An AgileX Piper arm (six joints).
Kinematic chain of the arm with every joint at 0, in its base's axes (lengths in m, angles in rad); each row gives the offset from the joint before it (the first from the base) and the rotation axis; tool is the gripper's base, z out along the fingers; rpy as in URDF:
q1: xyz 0 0 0.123 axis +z
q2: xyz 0 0 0 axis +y
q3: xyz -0.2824 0 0.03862 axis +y
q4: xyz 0.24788 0 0.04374 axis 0.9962 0 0.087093
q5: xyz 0 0 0 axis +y
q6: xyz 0.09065 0 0.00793 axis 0.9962 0 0.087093
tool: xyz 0 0 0 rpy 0 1.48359 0
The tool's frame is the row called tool.
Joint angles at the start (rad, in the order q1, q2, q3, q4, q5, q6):
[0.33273, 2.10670, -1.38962, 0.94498, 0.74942, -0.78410]
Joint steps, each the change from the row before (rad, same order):
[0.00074, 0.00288, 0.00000, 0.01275, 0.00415, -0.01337]
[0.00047, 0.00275, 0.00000, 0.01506, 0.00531, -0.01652]
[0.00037, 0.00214, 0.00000, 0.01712, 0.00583, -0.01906]
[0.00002, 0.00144, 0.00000, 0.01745, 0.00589, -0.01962]
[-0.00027, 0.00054, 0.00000, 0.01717, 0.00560, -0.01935]
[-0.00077, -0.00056, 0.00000, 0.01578, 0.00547, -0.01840]
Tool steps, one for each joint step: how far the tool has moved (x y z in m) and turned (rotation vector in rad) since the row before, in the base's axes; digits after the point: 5 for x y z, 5 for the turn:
[-0.00022, 0.00098, -0.00068, 0.00782, 0.00044, 0.00599]
[-0.00023, 0.00100, -0.00051, 0.00953, -0.00045, 0.00738]
[-0.00022, 0.00106, -0.00015, 0.01118, -0.00200, 0.00817]
[-0.00015, 0.00093, 0.00019, 0.01171, -0.00316, 0.00794]
[-0.00008, 0.00079, 0.00057, 0.01184, -0.00436, 0.00728]
[-0.00001, 0.00052, 0.00100, 0.01132, -0.00545, 0.00672]

